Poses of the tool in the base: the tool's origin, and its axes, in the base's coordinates. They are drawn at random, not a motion.
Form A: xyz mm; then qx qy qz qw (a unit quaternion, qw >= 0).
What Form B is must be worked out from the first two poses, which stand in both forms.
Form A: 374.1 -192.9 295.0 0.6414 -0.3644 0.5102 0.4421
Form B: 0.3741 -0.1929 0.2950 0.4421 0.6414 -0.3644 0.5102
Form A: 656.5 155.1 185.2 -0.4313 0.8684 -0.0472 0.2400
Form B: 0.6565 0.1551 0.1852 0.2400 -0.4313 0.8684 -0.0472
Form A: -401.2 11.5 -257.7 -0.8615 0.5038 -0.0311 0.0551
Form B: -0.4012 0.0115 -0.2577 0.0551 -0.8615 0.5038 -0.0311
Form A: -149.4 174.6 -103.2 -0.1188 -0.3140 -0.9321 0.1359
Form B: -0.1494 0.1746 -0.1032 0.1359 -0.1188 -0.3140 -0.9321
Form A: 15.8 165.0 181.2 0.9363 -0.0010 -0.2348 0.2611
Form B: 0.0158 0.1650 0.1812 0.2611 0.9363 -0.0010 -0.2348
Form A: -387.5 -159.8 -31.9 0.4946 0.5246 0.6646 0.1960
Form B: -0.3875 -0.1598 -0.0319 0.1960 0.4946 0.5246 0.6646
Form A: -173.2 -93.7 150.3 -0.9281 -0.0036 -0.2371 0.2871
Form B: -0.1732 -0.0937 0.1503 0.2871 -0.9281 -0.0036 -0.2371
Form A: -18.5 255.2 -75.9 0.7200 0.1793 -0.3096 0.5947
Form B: -0.0185 0.2552 -0.0759 0.5947 0.7200 0.1793 -0.3096
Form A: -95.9 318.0 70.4 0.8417 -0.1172 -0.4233 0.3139
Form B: -0.0959 0.3180 0.0704 0.3139 0.8417 -0.1172 -0.4233
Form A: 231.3 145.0 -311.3 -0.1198 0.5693 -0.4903 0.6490
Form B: 0.2313 0.1450 -0.3113 0.6490 -0.1198 0.5693 -0.4903
